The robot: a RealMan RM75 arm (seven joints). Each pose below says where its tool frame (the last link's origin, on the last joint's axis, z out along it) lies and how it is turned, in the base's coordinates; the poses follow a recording.
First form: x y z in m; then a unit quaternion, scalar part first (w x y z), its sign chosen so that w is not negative.
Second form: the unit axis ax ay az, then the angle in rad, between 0 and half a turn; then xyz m. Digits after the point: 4 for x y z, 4 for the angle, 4 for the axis.
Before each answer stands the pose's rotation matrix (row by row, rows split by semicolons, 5 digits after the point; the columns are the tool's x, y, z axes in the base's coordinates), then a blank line. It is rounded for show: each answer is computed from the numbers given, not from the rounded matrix.
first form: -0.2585 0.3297 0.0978 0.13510 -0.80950 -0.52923 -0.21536
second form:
0.34708 0.91501 0.20567; 0.79863 -0.40333 0.44667; 0.49166 0.00922 -0.87074

-0.8170 -0.5341 -0.2174 2.8706 -0.2585 0.3297 0.0978
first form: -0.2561 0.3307 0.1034 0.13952 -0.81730 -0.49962 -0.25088
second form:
0.37488 0.88668 0.27067; 0.74667 -0.46183 0.47875; 0.54950 0.02263 -0.83519

-0.8254 -0.5046 -0.2534 2.8616 -0.2561 0.3307 0.1034
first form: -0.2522 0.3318 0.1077 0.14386 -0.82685 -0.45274 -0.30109
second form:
0.40875 0.83532 0.36765; 0.66206 -0.54866 0.51053; 0.62817 0.03473 -0.77730

-0.8355 -0.4575 -0.3043 2.8529 -0.2522 0.3318 0.1077
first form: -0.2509 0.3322 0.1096 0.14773 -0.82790 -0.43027 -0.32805
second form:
0.41450 0.80937 0.41606; 0.61552 -0.58608 0.52692; 0.67032 0.03769 -0.74112

-0.8371 -0.4350 -0.3317 2.8450 -0.2509 0.3322 0.1096
